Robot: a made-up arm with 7 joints. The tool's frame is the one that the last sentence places.
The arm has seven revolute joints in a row. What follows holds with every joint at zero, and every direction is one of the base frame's.
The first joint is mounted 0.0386 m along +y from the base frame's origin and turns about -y.
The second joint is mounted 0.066 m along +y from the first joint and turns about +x.
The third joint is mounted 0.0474 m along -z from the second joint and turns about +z.
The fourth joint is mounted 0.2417 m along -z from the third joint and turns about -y.
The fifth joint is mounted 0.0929 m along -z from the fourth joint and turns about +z.
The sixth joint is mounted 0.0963 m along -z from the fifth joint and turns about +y.
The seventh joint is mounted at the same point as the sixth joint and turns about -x.
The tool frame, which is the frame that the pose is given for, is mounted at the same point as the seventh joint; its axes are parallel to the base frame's.
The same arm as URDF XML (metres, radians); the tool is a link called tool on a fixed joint. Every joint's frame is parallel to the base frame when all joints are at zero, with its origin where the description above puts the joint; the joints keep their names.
<robot name="arm">
  <joint name="joint 1" type="continuous">
    <parent link="base_link"/>
    <child link="link1"/>
    <origin xyz="0 0.0386 0"/>
    <axis xyz="0 -1 0"/>
  </joint>
  <joint name="joint 2" type="continuous">
    <parent link="link1"/>
    <child link="link2"/>
    <origin xyz="0 0.066 0"/>
    <axis xyz="1 0 0"/>
  </joint>
  <joint name="joint 3" type="continuous">
    <parent link="link2"/>
    <child link="link3"/>
    <origin xyz="0 0 -0.0474"/>
    <axis xyz="0 0 1"/>
  </joint>
  <joint name="joint 4" type="continuous">
    <parent link="link3"/>
    <child link="link4"/>
    <origin xyz="0 0 -0.2417"/>
    <axis xyz="0 -1 0"/>
  </joint>
  <joint name="joint 5" type="continuous">
    <parent link="link4"/>
    <child link="link5"/>
    <origin xyz="0 0 -0.0929"/>
    <axis xyz="0 0 1"/>
  </joint>
  <joint name="joint 6" type="continuous">
    <parent link="link5"/>
    <child link="link6"/>
    <origin xyz="0 0 -0.0963"/>
    <axis xyz="0 1 0"/>
  </joint>
  <joint name="joint 7" type="continuous">
    <parent link="link6"/>
    <child link="link7"/>
    <origin xyz="0 0 0"/>
    <axis xyz="-1 0 0"/>
  </joint>
  <joint name="tool_fixed" type="fixed">
    <parent link="link7"/>
    <child link="tool"/>
    <origin xyz="0 0 0"/>
  </joint>
  <link name="base_link"/>
  <link name="link1"/>
  <link name="link2"/>
  <link name="link3"/>
  <link name="link4"/>
  <link name="link5"/>
  <link name="link6"/>
  <link name="link7"/>
  <link name="tool"/>
</robot>

